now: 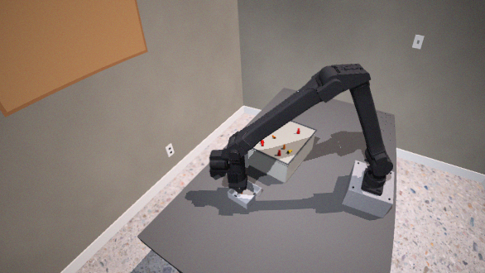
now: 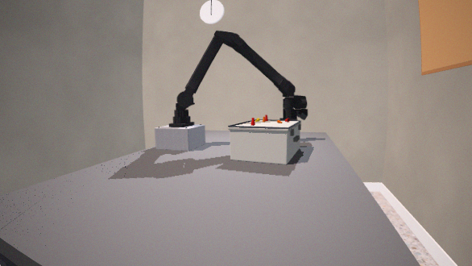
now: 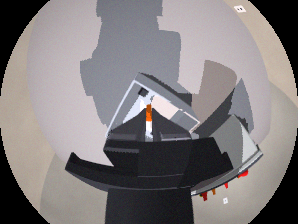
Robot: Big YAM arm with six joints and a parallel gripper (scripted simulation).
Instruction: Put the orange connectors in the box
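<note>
Now: the steel junction box 20 mm behind my hand, 10 mm to the right of it and 30 mm below it. From my hand the other things lie so: tool case: 50 mm behind, 310 mm to the right, 60 mm above.
</note>
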